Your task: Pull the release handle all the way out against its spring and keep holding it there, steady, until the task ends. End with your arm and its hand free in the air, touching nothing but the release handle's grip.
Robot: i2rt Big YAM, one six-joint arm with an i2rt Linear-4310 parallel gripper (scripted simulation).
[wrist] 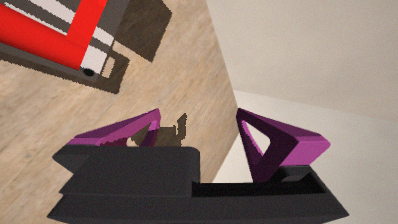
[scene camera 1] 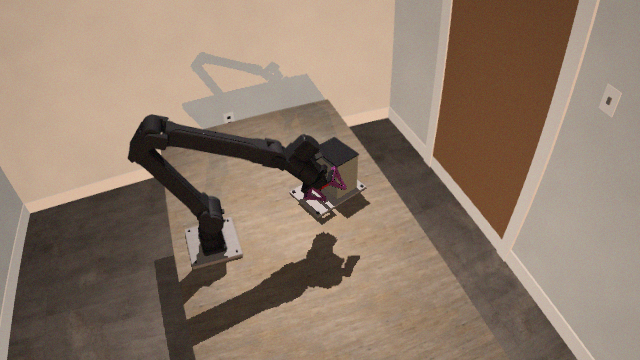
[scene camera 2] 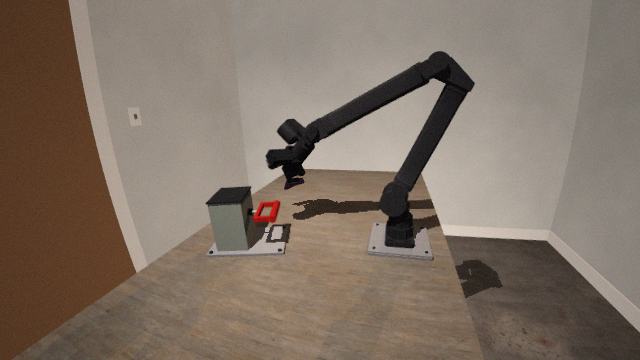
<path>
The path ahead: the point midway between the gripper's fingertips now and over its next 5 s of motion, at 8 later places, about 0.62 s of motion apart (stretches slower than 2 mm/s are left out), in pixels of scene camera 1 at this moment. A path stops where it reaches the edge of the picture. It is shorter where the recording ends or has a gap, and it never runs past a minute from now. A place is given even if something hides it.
My gripper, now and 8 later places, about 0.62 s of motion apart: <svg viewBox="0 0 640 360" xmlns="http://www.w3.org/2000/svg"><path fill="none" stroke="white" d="M335 194L332 188L323 178L322 179L313 171L305 166L306 166L310 167L310 170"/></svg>
</path>
